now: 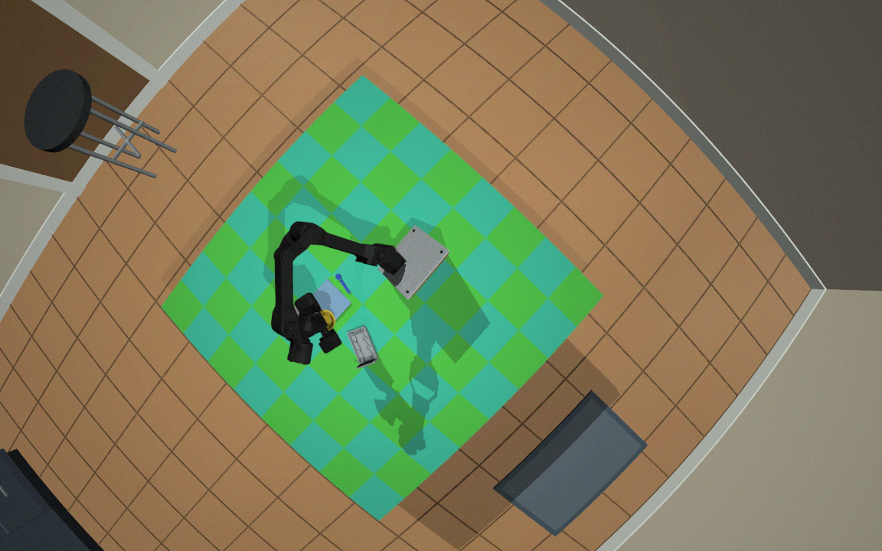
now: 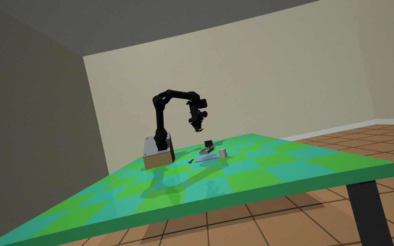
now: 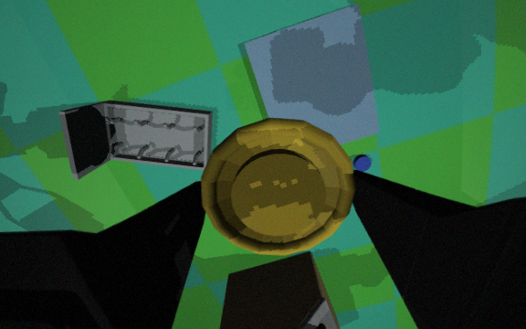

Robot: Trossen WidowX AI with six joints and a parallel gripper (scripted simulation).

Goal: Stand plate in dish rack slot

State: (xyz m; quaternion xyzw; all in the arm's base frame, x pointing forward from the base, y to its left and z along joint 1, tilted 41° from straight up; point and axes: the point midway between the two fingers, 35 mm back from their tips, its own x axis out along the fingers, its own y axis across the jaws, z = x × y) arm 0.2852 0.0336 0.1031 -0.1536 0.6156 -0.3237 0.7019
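Now: gripper tip 3 cm short of the grey dish rack, 14 cm to the right of it and 16 cm above it. From my gripper tip the other things lie so: yellow plate 1 cm above; pale blue mat 1 cm ahead, 6 cm to the right, 18 cm below; blue spoon 10 cm behind, 8 cm to the right, 18 cm below.
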